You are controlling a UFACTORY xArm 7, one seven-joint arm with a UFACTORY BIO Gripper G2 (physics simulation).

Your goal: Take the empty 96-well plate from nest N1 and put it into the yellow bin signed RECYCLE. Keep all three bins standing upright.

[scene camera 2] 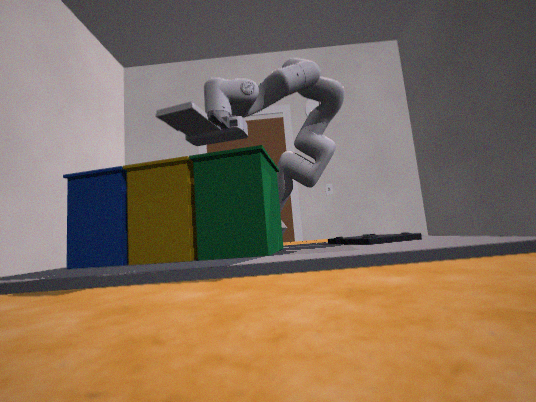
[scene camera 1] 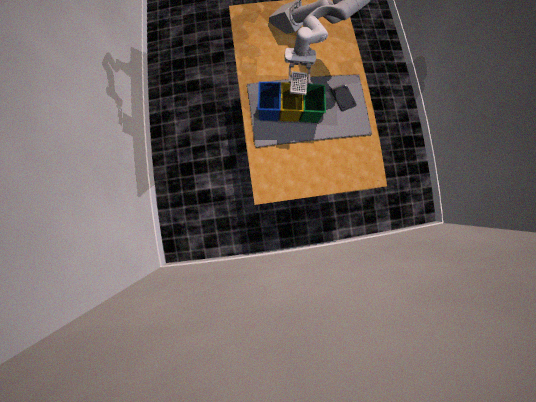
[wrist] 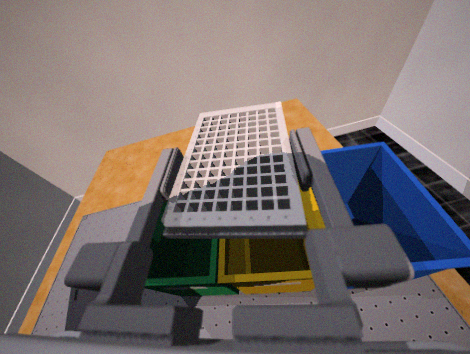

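Pixels of known places: end effector, tool point: [scene camera 2: 194, 121] [scene camera 1: 299, 79] [wrist: 233, 166]; arm's base, origin of the base link: [scene camera 1: 296, 15].
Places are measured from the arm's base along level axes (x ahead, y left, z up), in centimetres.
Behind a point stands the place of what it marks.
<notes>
The white 96-well plate [scene camera 1: 299, 83] @[x 63.2, y -12.7, z 18.8 cm] [scene camera 2: 184, 118] @[x 65.4, y -13.4, z 17.9 cm] [wrist: 237, 145] @[x 63.3, y -13.2, z 18.8 cm] is held above the bins' rims. My gripper [scene camera 1: 300, 79] @[x 61.0, y -12.4, z 19.0 cm] [wrist: 237, 167] @[x 61.0, y -12.4, z 19.0 cm] is shut on its two sides. In scene camera 1 the plate overlaps the back part of the yellow bin [scene camera 1: 292, 114] @[x 72.7, y -15.7, z 0.2 cm] [scene camera 2: 160, 215] @[x 72.6, y -16.1, z -3.1 cm] [wrist: 272, 277] @[x 55.7, y -13.3, z 6.7 cm] and the edge of the green bin [scene camera 1: 314, 112] @[x 74.5, y -3.2, z 4.1 cm] [scene camera 2: 230, 205] @[x 74.8, y -3.3, z -2.6 cm] [wrist: 185, 257] @[x 66.1, y 3.8, z -10.1 cm]. The blue bin [scene camera 1: 270, 97] @[x 54.3, y -26.1, z -10.9 cm] [scene camera 2: 97, 220] @[x 70.5, y -28.9, z -2.8 cm] [wrist: 400, 200] @[x 61.4, y -34.1, z 3.1 cm] is on the yellow bin's other side. All three bins stand upright in a row. The RECYCLE sign cannot be read. The plate hides part of the yellow bin's opening in the wrist view.
A black nest [scene camera 1: 344, 98] @[x 60.6, y 24.0, z -10.1 cm] [scene camera 2: 375, 239] @[x 68.7, y 21.9, z -10.5 cm] lies beside the green bin, apart from it. Bins and nest are on a grey perforated board [scene camera 1: 350, 122] @[x 77.7, y 25.2, z -11.3 cm] [wrist: 390, 305] @[x 50.1, y -31.3, z -11.2 cm], on an orange-brown table [scene camera 1: 320, 170] @[x 107.4, y -1.0, z -12.5 cm] [scene camera 2: 270, 325] @[x 105.0, y 3.2, z -12.6 cm]. The arm reaches in from the back, above the bins.
</notes>
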